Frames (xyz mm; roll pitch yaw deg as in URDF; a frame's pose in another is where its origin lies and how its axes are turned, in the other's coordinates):
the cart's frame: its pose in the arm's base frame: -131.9 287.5 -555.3 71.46 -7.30 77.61
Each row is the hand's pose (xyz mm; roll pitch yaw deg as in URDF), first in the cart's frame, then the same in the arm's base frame.
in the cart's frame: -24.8 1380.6 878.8 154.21 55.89 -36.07
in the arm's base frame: 204.5 -18.2 1017.1 -102.54 30.93 130.05
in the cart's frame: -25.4 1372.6 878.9 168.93 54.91 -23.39
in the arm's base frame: 207.2 -18.4 1009.5 -99.27 23.93 127.91
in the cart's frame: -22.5 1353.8 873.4 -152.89 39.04 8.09
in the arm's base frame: 209.1 -13.4 990.4 -86.94 -0.11 116.80
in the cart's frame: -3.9 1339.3 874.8 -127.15 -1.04 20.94
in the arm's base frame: 219.2 5.0 979.6 -57.39 -27.41 83.85
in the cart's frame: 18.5 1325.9 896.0 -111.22 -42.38 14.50
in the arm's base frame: 247.9 22.2 976.5 -20.66 -28.52 36.28
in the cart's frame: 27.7 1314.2 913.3 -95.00 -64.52 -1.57
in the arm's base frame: 269.7 27.5 972.2 -7.69 -19.16 12.10
